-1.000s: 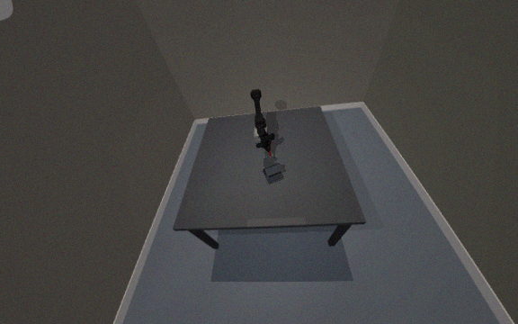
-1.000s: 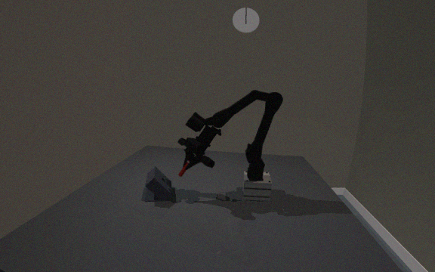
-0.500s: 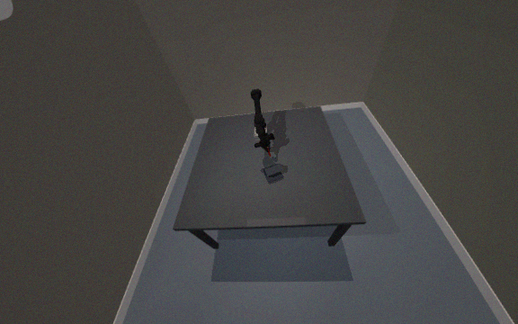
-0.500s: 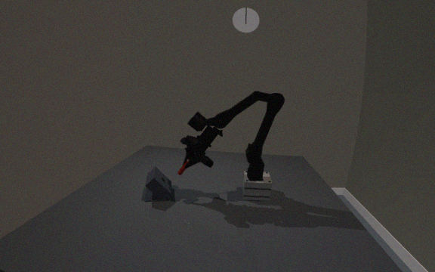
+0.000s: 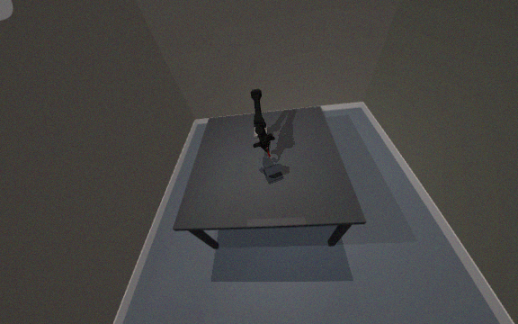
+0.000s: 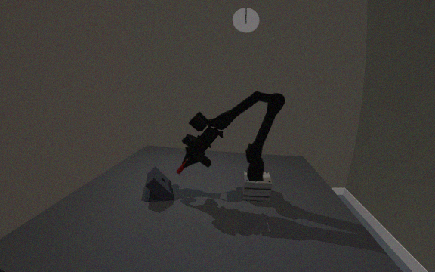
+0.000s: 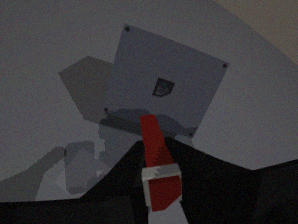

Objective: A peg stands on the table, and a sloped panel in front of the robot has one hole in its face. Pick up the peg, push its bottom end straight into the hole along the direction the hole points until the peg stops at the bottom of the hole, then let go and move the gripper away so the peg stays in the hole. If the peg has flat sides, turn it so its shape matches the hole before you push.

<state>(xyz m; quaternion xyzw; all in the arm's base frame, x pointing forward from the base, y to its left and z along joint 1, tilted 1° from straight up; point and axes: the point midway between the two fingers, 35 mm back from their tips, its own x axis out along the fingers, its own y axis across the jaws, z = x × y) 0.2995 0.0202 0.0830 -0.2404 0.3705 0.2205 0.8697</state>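
Right now my gripper tip is 110 mm short of the sloped panel, 20 mm to the right of it and 90 mm above it. The rest, counted from my gripper tip: red peg: 10 mm behind, 10 mm above.
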